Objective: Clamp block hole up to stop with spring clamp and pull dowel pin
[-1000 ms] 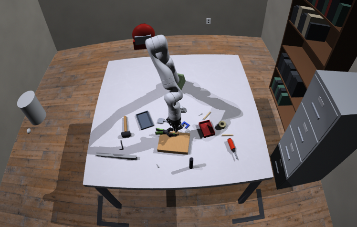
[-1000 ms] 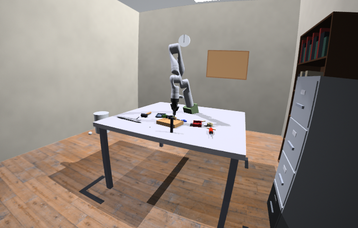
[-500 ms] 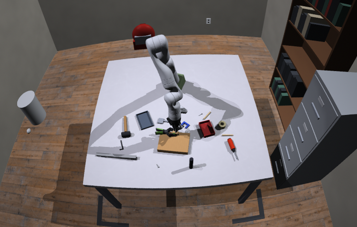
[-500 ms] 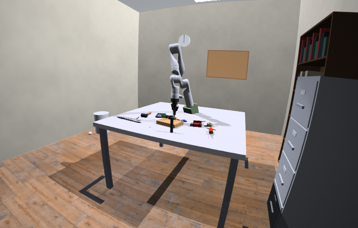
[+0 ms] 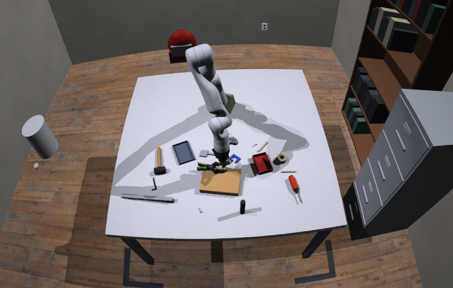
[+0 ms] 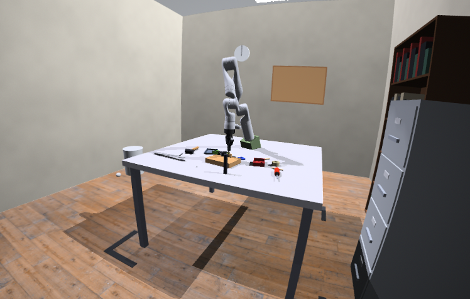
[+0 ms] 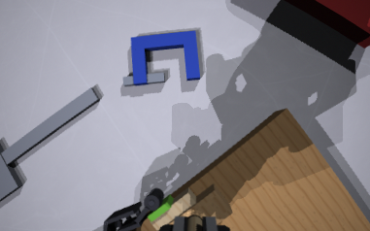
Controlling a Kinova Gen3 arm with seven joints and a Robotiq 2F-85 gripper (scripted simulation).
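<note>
My gripper is now 2 cm above the round dowel pin. Round my hand: grey t-shaped tool (13 cm behind, 7 cm to the right, 9 cm below); then wooden bench board (5 cm ahead, 2 cm to the right, 7 cm below); then wooden block (5 cm below).
</note>
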